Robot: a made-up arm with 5 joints. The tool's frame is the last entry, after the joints.
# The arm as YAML. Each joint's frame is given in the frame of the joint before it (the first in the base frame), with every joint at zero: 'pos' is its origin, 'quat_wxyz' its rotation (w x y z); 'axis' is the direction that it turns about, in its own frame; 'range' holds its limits. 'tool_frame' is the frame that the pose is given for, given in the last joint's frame.
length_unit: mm
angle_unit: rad
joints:
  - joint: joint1
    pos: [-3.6, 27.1, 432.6]
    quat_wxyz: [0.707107, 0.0, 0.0, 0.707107]
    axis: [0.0, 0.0, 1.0]
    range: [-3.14, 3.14]
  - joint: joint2
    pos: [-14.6, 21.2, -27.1]
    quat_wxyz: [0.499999, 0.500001, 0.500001, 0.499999]
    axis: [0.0, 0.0, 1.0]
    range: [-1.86, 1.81]
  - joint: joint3
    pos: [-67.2, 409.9, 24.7]
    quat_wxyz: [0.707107, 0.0, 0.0, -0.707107]
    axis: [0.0, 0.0, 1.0]
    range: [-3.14, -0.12]
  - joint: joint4
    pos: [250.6, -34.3, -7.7]
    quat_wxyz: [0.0, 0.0, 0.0, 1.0]
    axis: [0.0, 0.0, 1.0]
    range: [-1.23, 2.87]
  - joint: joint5
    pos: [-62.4, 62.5, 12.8]
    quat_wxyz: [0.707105, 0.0, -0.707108, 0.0]
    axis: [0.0, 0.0, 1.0]
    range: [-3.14, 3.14]
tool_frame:
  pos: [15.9, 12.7, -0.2]
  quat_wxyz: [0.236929, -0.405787, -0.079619, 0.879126]
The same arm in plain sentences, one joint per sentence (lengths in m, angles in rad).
The arm has five revolute joints in a row. What follows holds with every joint at zero, and every direction is one of the base frame's.
The first joint lies 0.0036 m along -x and 0.0271 m along +y and 0.4326 m along +z from the base frame's origin and turns about +z, from -3.1400 to 3.1400 rad.
The second joint lies 0.0212 m along -x and 0.0146 m along -y and 0.0271 m along -z from the first joint and turns about +y, from -1.8600 to 1.8100 rad.
The third joint lies 0.0672 m along +x and 0.0247 m along +y and 0.4099 m along +z from the second joint and turns about +y, from -3.1400 to -0.1200 rad.
The fourth joint lies 0.0343 m along +x and 0.0077 m along -y and 0.2506 m along -z from the third joint and turns about +y, from -1.2300 to 2.8700 rad.
The fifth joint lies 0.0625 m along +x and 0.0128 m along +y and 0.0624 m along -z from the fourth joint and turns about -z, from -3.1400 to 3.1400 rad.
The tool frame, which is the frame that the pose is given for, lies 0.0127 m along +x and 0.0159 m along +y and 0.0002 m along +z from the fifth joint; its axes are the base frame's turned by roll 2.6740, pitch -0.7420 and yaw -0.8595 rad (as in URDF: about the fixed x, then y, then z).

